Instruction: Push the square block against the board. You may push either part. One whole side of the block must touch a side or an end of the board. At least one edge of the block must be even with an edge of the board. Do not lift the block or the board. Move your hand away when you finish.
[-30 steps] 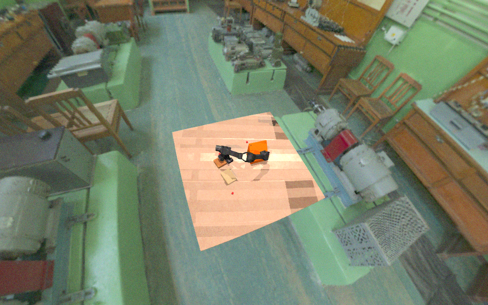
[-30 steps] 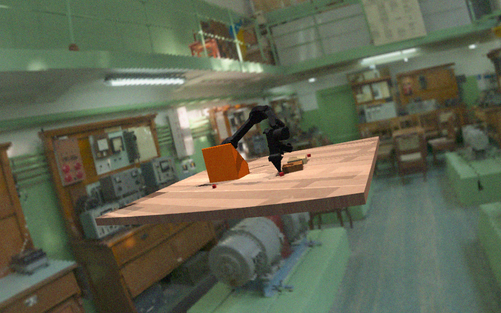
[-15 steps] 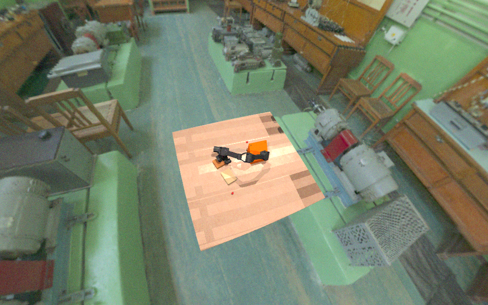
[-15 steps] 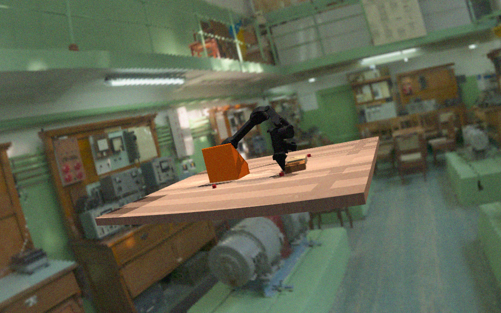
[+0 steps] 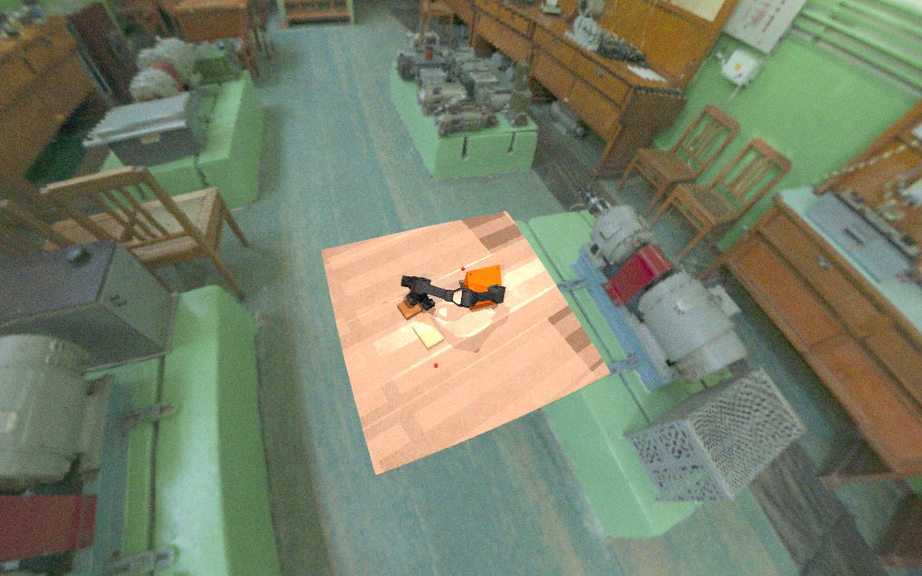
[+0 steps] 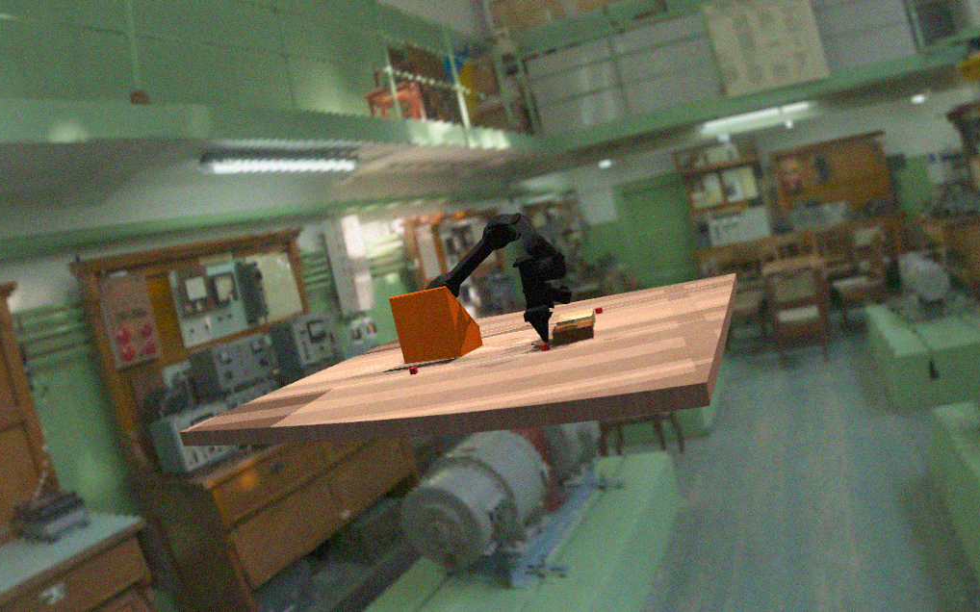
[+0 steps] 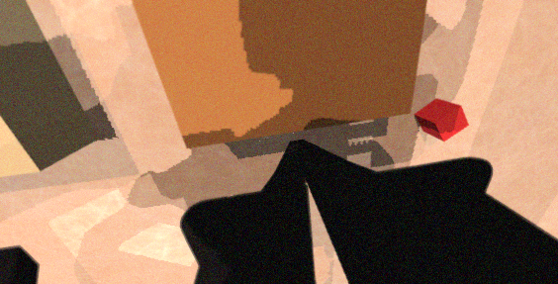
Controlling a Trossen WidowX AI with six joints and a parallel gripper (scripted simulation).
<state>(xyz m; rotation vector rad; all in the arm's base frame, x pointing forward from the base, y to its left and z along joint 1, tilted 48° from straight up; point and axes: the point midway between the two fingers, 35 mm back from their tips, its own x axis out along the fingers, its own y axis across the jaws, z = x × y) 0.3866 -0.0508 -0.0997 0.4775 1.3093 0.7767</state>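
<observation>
Now: the tan board 30 mm ahead of my gripper tip, 200 mm to the left of it and 10 mm above it. Round my gripper tip: brown square block (70 mm ahead, 20 mm to the left, 10 mm above).
</observation>
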